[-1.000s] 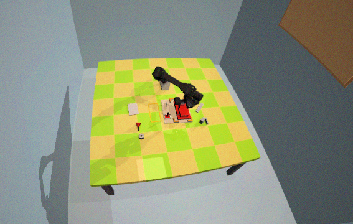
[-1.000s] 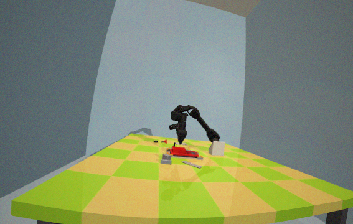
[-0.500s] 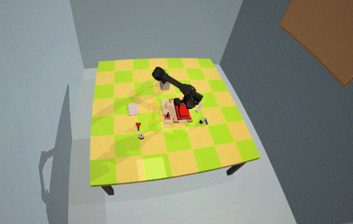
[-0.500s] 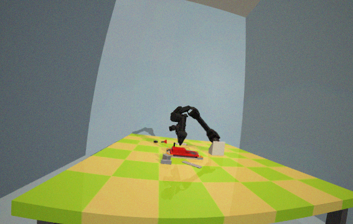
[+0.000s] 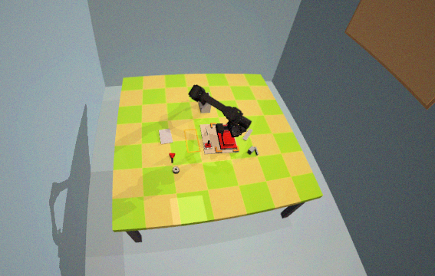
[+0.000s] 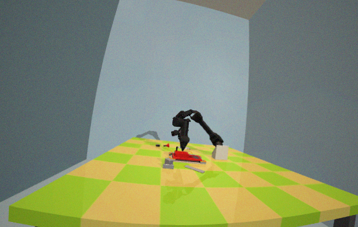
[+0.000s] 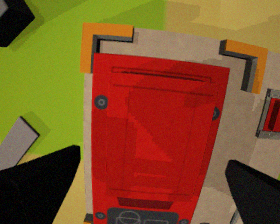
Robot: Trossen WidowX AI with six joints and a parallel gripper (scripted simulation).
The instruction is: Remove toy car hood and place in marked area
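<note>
Right now the red hood is 30 mm below my gripper tip. Round my gripper tip: grey wheel: 380 mm to the right, 120 mm ahead, 60 mm below; then grey flat bar: 170 mm to the left, 70 mm below, 30 mm behind; then grey block: 130 mm to the left, 110 mm ahead, 50 mm below.
</note>
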